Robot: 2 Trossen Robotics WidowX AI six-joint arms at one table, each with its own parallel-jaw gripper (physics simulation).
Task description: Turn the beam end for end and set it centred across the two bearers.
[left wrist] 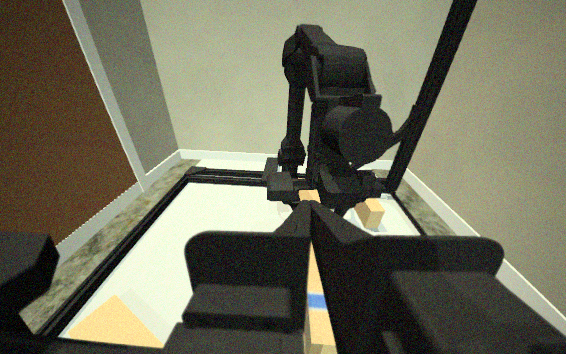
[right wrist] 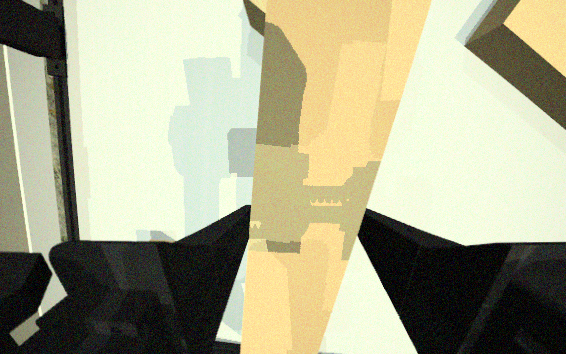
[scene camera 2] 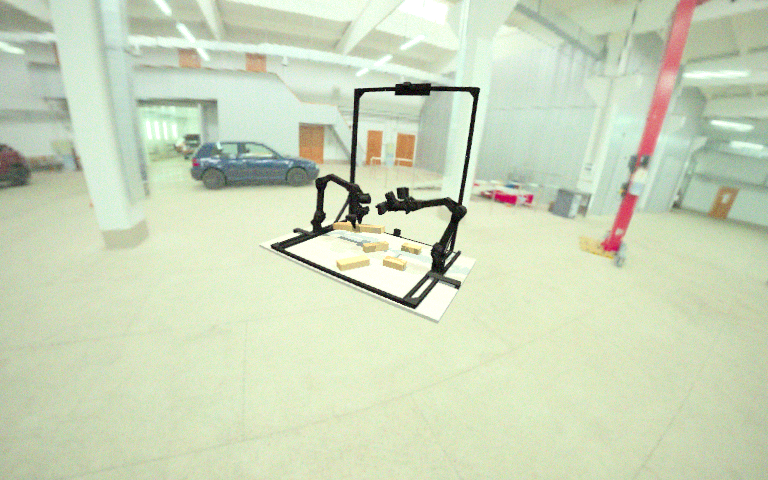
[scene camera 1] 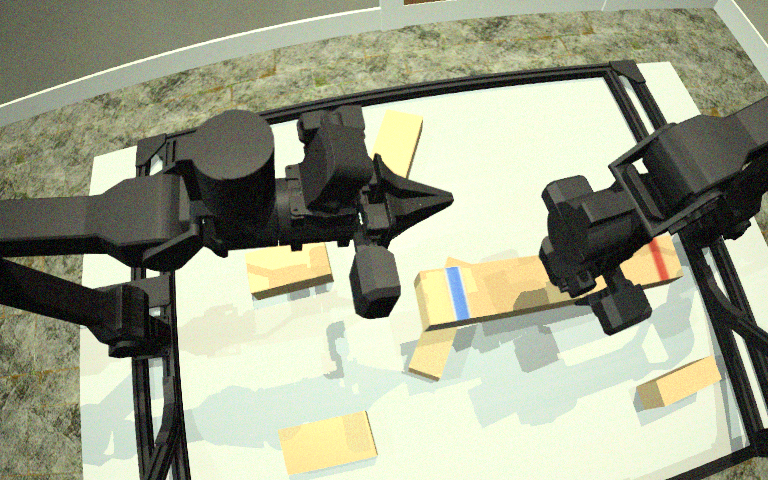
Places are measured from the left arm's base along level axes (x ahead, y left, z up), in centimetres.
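Where they show: left gripper, fingertip midpoint: [left wrist: 308,206] [scene camera 2: 375,206] [scene camera 1: 452,199]; right gripper, fingertip midpoint: [right wrist: 301,211] [scene camera 2: 357,227]; left arm's base, origin of the base link: [scene camera 2: 437,270] [scene camera 1: 151,337]; right arm's base, origin of the base link: [scene camera 2: 317,231] [scene camera 1: 701,229].
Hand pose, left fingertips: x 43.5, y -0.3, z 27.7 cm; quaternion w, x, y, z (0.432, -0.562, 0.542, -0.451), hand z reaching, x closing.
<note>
Each offset is from my left fingertips to the top centre of the thing.
The long beam [scene camera 1: 498,288] [scene camera 2: 370,228] [left wrist: 321,325] [right wrist: 325,150] is raised roughly level above the table. In scene camera 1 its blue band is at the left and its red band at the right. My right gripper [scene camera 1: 583,287] [scene camera 2: 355,222] [right wrist: 301,211] is shut on it near its middle. My left gripper [scene camera 1: 451,198] [scene camera 2: 379,209] [left wrist: 308,206] is shut and empty, above and to the left of the blue end in scene camera 1. Two similar, parallel blocks {dx -20.2, dy +7.7, dz -25.9 cm} [scene camera 1: 288,271] {dx -18.4, dy -18.5, dz -25.9 cm} [scene camera 1: 328,442] may be the bearers; I cannot tell for sure.
A slender block {dx +0.3, dy -4.3, dz -25.2 cm} [scene camera 1: 433,353] shows partly from under the beam's blue end. Another slender block {dx +32.5, dy -22.3, dz -23.3 cm} [scene camera 1: 679,382] [left wrist: 370,212] lies at the lower right. A further block {dx -1.9, dy +22.5, dz -25.9 cm} [scene camera 1: 399,141] [left wrist: 117,325] [right wrist: 542,45] lies near the far frame rail [scene camera 1: 453,86]. The frame surrounds the work area.
</note>
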